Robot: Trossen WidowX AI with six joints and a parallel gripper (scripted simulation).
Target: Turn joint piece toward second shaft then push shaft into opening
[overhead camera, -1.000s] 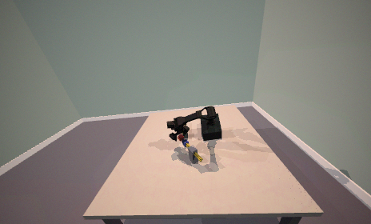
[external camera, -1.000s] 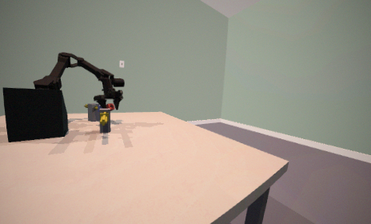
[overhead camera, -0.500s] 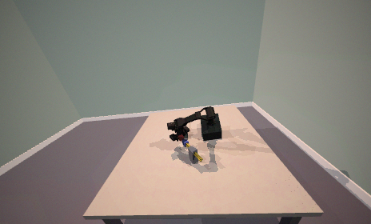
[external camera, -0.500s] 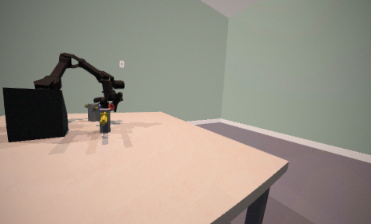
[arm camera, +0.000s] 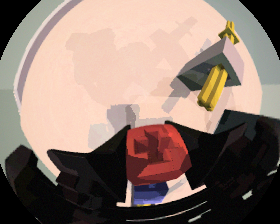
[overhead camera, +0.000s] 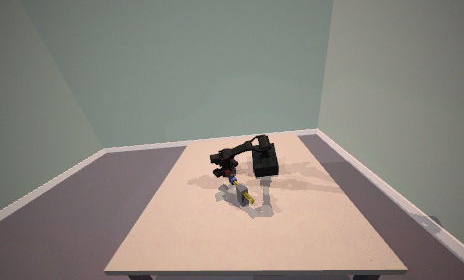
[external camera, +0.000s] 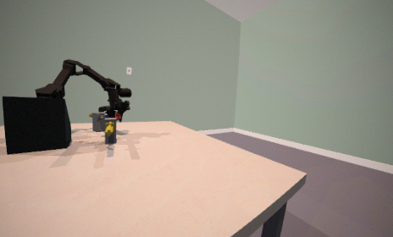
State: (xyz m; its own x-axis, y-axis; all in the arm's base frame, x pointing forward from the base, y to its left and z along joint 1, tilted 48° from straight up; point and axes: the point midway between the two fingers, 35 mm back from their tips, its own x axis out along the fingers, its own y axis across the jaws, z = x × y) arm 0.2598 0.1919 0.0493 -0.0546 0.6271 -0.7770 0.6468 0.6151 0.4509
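Right now my gripper tip is 30 mm below the red joint piece, 20 mm past it and 10 mm to the right of it.
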